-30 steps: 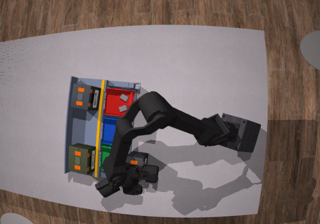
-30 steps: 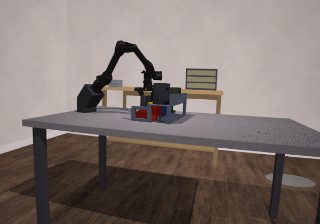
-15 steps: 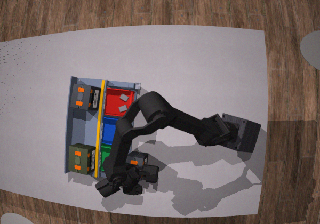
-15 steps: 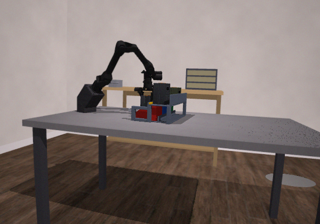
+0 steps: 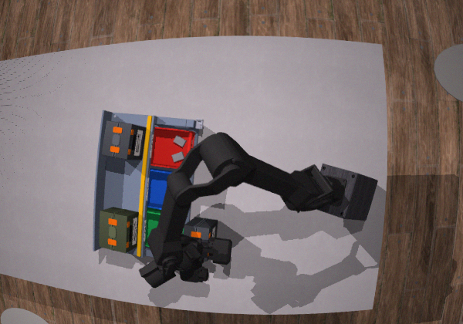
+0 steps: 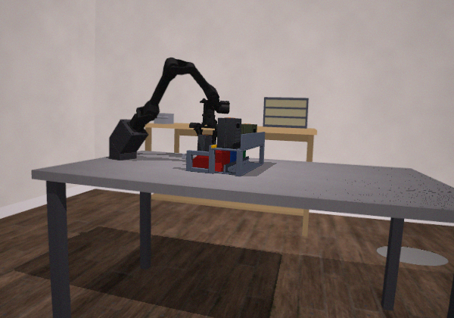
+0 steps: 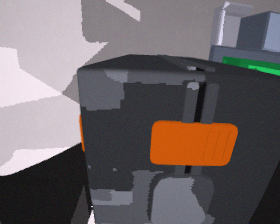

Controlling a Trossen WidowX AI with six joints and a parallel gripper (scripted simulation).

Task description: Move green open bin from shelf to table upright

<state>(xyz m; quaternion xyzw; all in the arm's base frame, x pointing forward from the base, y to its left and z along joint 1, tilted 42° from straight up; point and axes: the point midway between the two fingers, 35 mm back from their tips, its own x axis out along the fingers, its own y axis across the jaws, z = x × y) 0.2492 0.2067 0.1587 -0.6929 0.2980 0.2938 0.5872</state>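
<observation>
My hand is 60 mm above the dark box. The rest, counted from my hand: blue bin (130 mm ahead, 100 mm to the right, 80 mm below); then yellow rail (170 mm ahead, 100 mm to the right, 20 mm below); then green open bin (120 mm ahead, 10 mm to the left, 80 mm below).
</observation>
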